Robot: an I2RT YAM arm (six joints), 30 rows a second.
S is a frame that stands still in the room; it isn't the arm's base.
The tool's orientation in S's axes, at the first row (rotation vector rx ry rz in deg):
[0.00, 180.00, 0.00]
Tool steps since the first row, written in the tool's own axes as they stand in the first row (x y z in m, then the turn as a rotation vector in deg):
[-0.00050, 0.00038, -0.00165, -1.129, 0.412, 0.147]
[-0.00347, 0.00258, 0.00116, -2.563, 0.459, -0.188]
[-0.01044, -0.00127, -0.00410, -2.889, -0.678, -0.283]
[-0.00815, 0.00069, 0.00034, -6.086, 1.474, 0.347]
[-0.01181, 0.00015, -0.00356, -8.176, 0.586, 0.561]
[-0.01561, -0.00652, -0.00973, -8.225, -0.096, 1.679]
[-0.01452, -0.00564, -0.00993, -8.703, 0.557, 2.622]
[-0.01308, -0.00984, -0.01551, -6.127, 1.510, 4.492]
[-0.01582, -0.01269, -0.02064, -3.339, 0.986, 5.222]
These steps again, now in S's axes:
[0.00050, 0.00038, 0.00165, 1.129, 0.412, -0.147]
[0.00347, 0.00258, -0.00116, 2.563, 0.459, 0.188]
[0.01044, -0.00127, 0.00410, 2.889, -0.678, 0.283]
[0.00815, 0.00069, -0.00034, 6.086, 1.474, -0.347]
[0.01181, 0.00015, 0.00356, 8.176, 0.586, -0.561]
[0.01561, -0.00652, 0.00973, 8.225, -0.096, -1.679]
[0.01452, -0.00564, 0.00993, 8.703, 0.557, -2.622]
[0.01308, -0.00984, 0.01551, 6.127, 1.510, -4.492]
[0.01582, -0.01269, 0.02064, 3.339, 0.986, -5.222]

